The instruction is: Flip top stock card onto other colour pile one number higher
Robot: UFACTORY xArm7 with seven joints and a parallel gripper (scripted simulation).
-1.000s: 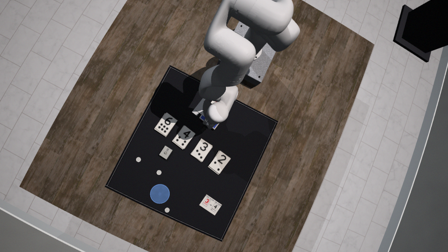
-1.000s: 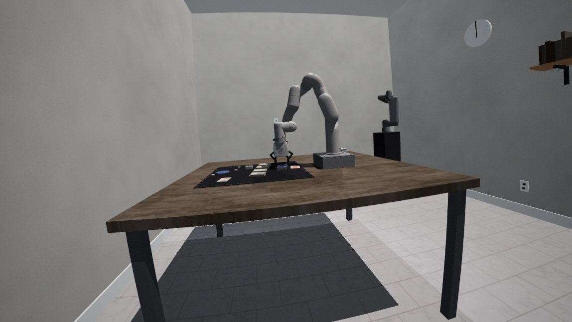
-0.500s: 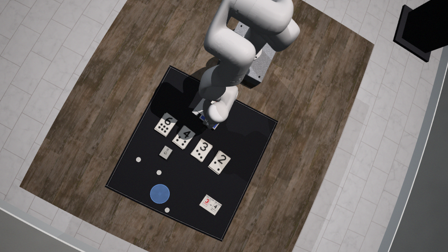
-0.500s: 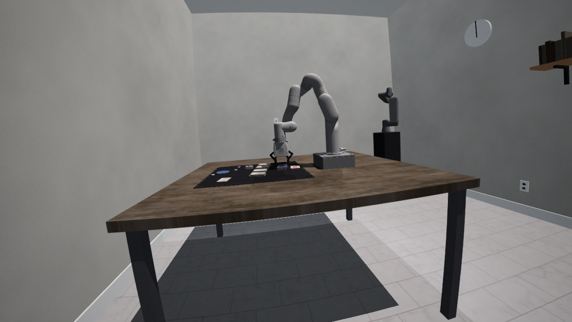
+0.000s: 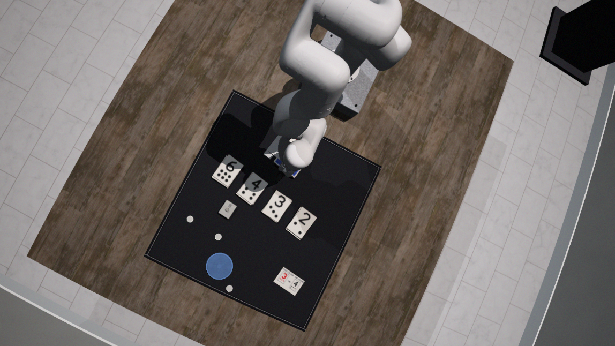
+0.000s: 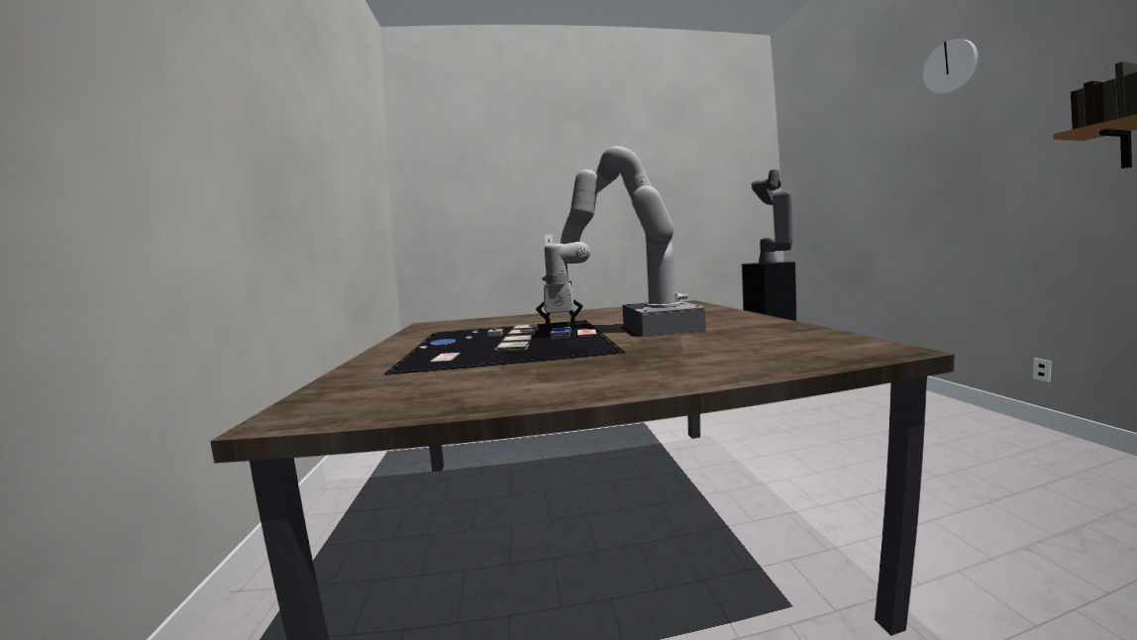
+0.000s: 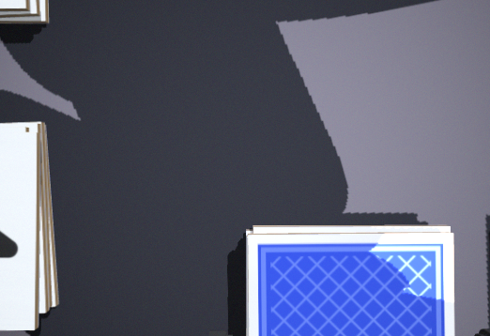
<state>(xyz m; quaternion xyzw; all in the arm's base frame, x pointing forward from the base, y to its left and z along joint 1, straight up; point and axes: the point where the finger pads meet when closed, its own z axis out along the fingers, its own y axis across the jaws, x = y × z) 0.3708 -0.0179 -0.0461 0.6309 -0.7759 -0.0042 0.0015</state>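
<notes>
Now: hand 13 cm short of the black 4 card, 8 cm to the left of it and 2 cm above it. The rest, counted from my hand: black 3 card 15 cm ahead, 2 cm to the left, 2 cm below; then black 2 card 17 cm ahead, 13 cm to the left, 2 cm below; then black mat 18 cm ahead, 5 cm below.
</notes>
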